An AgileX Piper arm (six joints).
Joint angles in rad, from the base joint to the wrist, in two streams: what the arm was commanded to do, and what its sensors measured. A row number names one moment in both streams.
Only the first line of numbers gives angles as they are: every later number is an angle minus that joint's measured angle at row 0.
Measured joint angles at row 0:
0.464, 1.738, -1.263, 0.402, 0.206, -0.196
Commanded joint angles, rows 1 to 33:
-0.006, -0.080, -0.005, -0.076, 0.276, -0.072
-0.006, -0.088, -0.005, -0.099, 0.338, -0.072
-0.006, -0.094, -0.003, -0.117, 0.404, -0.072
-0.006, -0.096, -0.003, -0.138, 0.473, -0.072
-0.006, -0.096, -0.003, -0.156, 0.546, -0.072
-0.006, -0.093, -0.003, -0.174, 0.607, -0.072
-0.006, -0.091, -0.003, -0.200, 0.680, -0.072
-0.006, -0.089, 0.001, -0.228, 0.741, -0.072
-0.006, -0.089, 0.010, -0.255, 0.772, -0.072
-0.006, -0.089, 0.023, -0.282, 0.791, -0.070
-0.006, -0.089, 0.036, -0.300, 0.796, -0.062
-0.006, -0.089, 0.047, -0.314, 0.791, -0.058
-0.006, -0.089, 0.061, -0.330, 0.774, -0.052
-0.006, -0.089, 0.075, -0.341, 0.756, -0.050
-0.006, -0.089, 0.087, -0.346, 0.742, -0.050
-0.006, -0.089, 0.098, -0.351, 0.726, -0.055
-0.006, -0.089, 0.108, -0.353, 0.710, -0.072
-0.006, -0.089, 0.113, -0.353, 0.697, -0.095
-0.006, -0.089, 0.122, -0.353, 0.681, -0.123
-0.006, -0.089, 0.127, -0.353, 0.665, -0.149
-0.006, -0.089, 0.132, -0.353, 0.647, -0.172
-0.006, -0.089, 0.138, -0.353, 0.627, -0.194
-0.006, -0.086, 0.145, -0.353, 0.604, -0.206
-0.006, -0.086, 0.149, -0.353, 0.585, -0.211
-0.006, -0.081, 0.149, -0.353, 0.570, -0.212
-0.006, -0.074, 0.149, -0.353, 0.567, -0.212
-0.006, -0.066, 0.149, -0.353, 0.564, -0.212
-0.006, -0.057, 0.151, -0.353, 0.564, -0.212
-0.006, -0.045, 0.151, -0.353, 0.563, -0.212
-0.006, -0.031, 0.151, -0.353, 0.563, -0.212
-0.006, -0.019, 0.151, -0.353, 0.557, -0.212
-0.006, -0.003, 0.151, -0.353, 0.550, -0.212
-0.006, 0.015, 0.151, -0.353, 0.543, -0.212
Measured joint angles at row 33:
-0.002, -0.034, 0.147, -0.344, 0.569, -0.199
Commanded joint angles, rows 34 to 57:
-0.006, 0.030, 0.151, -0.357, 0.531, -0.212
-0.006, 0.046, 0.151, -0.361, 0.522, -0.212
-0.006, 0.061, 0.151, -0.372, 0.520, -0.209
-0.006, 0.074, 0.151, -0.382, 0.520, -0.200
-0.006, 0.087, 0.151, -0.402, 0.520, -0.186
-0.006, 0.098, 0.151, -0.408, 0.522, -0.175
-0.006, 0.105, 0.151, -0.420, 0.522, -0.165
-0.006, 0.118, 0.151, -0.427, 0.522, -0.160
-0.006, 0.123, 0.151, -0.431, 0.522, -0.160
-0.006, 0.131, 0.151, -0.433, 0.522, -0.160
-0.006, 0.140, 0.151, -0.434, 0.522, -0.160
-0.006, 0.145, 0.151, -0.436, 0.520, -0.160
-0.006, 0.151, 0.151, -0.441, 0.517, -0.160
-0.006, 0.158, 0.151, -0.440, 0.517, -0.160
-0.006, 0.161, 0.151, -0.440, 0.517, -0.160
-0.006, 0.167, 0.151, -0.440, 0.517, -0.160
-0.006, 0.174, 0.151, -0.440, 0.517, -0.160
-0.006, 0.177, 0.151, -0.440, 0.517, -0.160
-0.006, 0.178, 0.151, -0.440, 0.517, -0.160
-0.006, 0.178, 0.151, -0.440, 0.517, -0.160
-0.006, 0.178, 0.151, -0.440, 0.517, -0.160
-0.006, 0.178, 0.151, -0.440, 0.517, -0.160
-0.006, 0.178, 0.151, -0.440, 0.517, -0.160
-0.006, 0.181, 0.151, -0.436, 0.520, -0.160
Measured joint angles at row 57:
-0.002, 0.178, 0.147, -0.430, 0.519, -0.164
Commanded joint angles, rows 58 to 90:
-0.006, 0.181, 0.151, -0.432, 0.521, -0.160
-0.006, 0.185, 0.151, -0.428, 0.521, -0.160
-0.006, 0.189, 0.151, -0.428, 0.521, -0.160
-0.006, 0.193, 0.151, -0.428, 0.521, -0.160
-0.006, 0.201, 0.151, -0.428, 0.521, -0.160
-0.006, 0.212, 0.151, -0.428, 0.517, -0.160
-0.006, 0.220, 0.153, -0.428, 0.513, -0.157
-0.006, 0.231, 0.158, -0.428, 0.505, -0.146
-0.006, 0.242, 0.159, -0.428, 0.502, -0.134
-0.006, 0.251, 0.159, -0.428, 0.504, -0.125
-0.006, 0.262, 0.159, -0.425, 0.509, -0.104
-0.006, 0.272, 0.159, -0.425, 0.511, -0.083
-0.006, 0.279, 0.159, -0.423, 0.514, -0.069
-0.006, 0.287, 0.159, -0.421, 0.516, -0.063
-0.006, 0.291, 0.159, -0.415, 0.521, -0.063
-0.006, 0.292, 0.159, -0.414, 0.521, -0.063
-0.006, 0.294, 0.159, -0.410, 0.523, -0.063
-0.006, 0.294, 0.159, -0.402, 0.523, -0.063
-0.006, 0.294, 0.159, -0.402, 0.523, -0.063
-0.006, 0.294, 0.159, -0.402, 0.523, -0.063
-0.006, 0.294, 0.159, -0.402, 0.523, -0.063
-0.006, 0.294, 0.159, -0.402, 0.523, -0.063
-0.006, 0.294, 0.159, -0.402, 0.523, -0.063
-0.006, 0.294, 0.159, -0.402, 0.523, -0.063
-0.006, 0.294, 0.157, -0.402, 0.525, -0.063
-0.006, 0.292, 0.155, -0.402, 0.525, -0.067
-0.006, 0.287, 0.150, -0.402, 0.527, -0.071
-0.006, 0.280, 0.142, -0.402, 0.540, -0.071
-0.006, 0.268, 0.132, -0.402, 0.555, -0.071
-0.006, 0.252, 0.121, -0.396, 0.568, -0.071
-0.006, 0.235, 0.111, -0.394, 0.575, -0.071
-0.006, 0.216, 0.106, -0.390, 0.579, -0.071
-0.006, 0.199, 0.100, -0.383, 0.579, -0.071
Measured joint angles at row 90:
-0.002, 0.216, 0.109, -0.387, 0.589, -0.067
